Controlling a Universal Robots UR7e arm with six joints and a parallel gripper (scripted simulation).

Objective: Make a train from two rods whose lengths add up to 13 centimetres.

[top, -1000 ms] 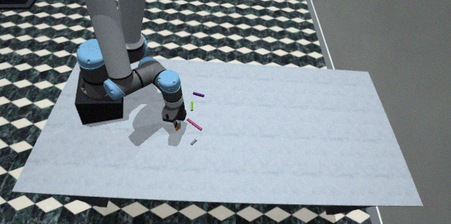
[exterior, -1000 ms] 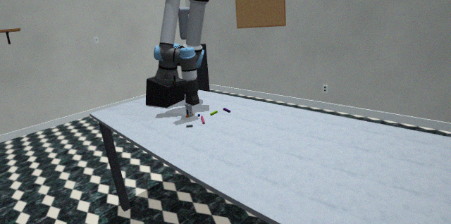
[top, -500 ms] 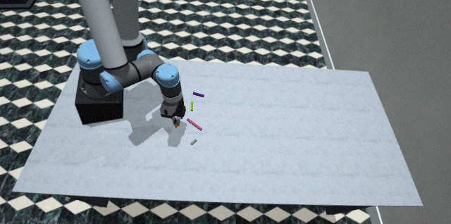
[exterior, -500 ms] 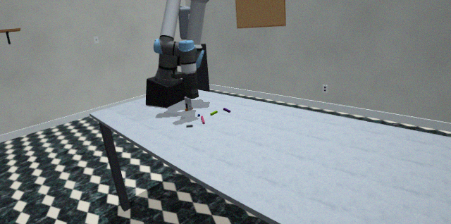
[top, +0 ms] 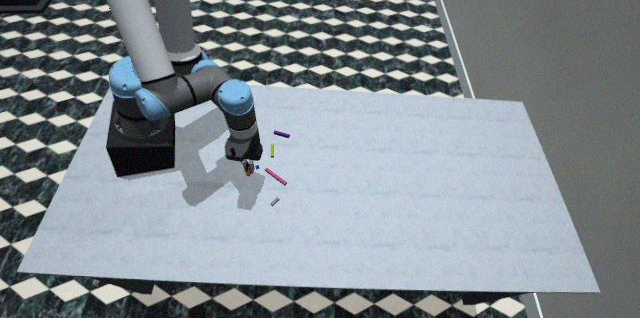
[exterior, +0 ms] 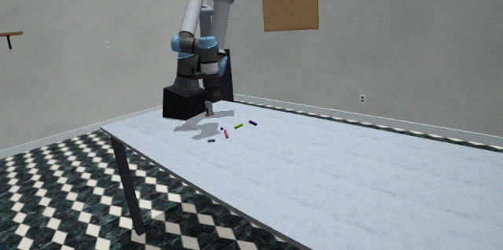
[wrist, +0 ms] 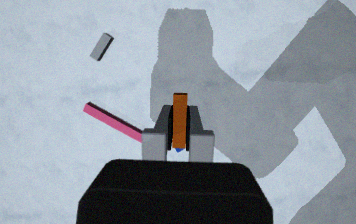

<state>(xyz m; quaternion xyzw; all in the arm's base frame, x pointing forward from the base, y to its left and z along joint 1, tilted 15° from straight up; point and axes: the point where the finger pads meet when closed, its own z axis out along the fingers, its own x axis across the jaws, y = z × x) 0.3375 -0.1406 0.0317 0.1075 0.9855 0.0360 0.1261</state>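
My hand is 60 mm short of the lime rod, 120 mm to the right of it and 100 mm above it. The rest, counted from my hand: small blue rod 10 mm ahead, 50 mm to the left, 100 mm below; orange rod 10 mm below; pink rod 80 mm ahead, 20 mm to the left, 100 mm below.
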